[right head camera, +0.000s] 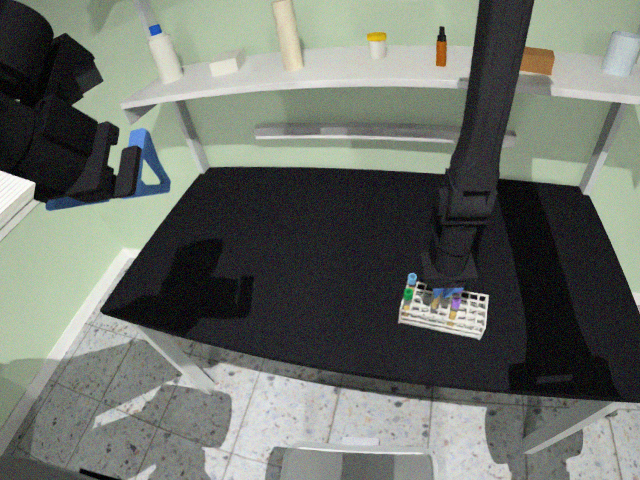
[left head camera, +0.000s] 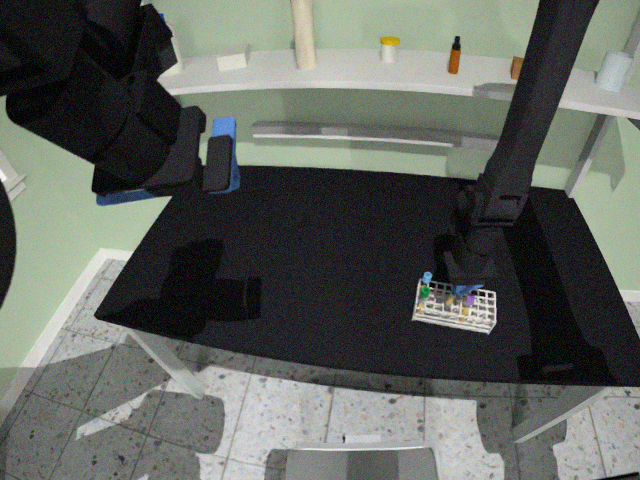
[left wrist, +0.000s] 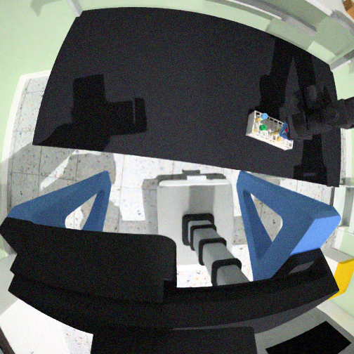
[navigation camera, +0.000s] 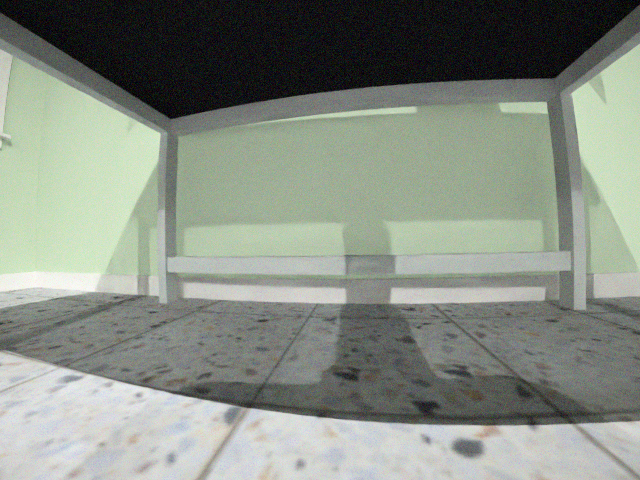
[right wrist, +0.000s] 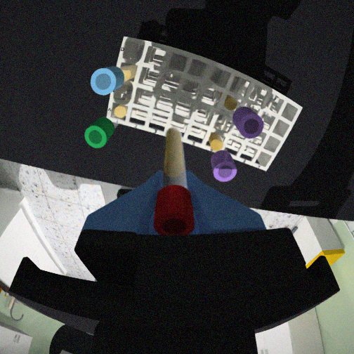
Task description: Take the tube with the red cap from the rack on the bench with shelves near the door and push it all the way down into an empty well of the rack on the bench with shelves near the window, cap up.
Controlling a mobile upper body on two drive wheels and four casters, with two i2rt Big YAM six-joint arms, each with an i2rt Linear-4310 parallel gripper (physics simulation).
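Places are measured from the left arm's base along level axes (x ahead, y left, z up), in centimetres.
Pixels of known places: left gripper, fingertip midpoint: (right head camera: pixel 137 191) (left head camera: pixel 196 186); right gripper, fingertip midpoint: (right head camera: pixel 439 296) (left head camera: pixel 456 293).
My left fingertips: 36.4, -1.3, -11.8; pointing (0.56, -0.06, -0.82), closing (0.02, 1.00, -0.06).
Ahead of a thing's pixels: the offset from my left fingertips to its top centre, as dx, dy, dz. "*": to the spot under its first point. Level surfaces: height alone.
My right gripper (left head camera: pixel 466 289) (right head camera: pixel 447 292) (right wrist: pixel 173 177) is shut on the red-capped tube (right wrist: pixel 174 152). The red cap (right wrist: pixel 174 212) is nearest the wrist camera, and the amber lower end points down at the rack's near rows. Whether its tip is inside a well I cannot tell. The white rack @[+16.6, -42.4, -47.3] (left head camera: pixel 449 324) (right head camera: pixel 439 329) (right wrist: pixel 298 107) stands on the black bench and holds tubes with a light blue cap @[+19.9, -34.4, -41.1] (left head camera: pixel 427 276) (right head camera: pixel 412 279) (right wrist: pixel 103 81), a green cap @[+15.7, -33.3, -41.1] (left head camera: pixel 424 292) (right head camera: pixel 407 294) (right wrist: pixel 96 136) and two purple caps (right wrist: pixel 248 122) (right wrist: pixel 223 167). My left gripper (left wrist: pixel 173 177) is open and empty, away from the rack.
A white shelf @[dz -7.3] (left head camera: pixel 341 77) (right head camera: pixel 330 77) behind the bench carries a white bottle @[* +70.4, +33.5, +1.0] (right head camera: pixel 165 56), a yellow-lidded jar @[* +63.8, -28.9, -4.0] (left head camera: pixel 389 50) (right head camera: pixel 376 45), an orange bottle @[* +55.2, -43.7, -3.1] (left head camera: pixel 454 57) (right head camera: pixel 440 50) and a brown box @[* +51.2, -66.0, -4.3] (right head camera: pixel 537 60). A lower rail (left head camera: pixel 351 135) runs beneath it. Bench legs @[* +60.9, -96.2, -97.4] (navigation camera: pixel 567 206) stand below.
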